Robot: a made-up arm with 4 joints.
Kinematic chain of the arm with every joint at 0, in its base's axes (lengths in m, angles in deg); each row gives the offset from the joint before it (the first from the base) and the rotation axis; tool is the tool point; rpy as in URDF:
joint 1: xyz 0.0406 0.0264 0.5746 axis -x
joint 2: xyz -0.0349 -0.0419 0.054 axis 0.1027 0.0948 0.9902
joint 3: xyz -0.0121 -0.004 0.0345 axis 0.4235 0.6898 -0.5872
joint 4: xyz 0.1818 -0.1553 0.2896 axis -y
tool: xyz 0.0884 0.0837 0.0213 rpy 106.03 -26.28 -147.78
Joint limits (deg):
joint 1: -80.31..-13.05
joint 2: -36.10..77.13
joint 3: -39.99..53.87
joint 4: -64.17..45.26
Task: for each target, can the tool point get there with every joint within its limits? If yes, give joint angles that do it. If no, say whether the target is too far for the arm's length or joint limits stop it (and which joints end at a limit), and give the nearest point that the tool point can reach.
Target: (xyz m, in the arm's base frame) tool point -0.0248 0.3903 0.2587
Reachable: no: joint limits stop it (at a limit: joint 1, joint 3, joint 4) | nearest point 0.0463 -0.1352 0.2324 | short by 0.531 m
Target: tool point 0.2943 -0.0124 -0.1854
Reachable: no: too far | nearest point 0.1769 -0.1756 0.1935 | short by 0.429 m
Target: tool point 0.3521 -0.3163 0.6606
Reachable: yes | joints -46.84 15.61 26.26 28.16
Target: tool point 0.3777 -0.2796 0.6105
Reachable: yes | joints -41.65 19.02 38.85 24.72
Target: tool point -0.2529 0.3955 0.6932
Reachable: no: joint limits stop it (at a limit: joint 1, joint 2, joint 4) | nearest point 0.1186 0.0796 0.9357 | short by 0.545 m
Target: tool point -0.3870 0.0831 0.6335
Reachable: no: joint limits stop it (at a limit: joint 1, joint 2, joint 3, joint 4) | nearest point 0.0099 -0.0074 0.9773 | short by 0.533 m
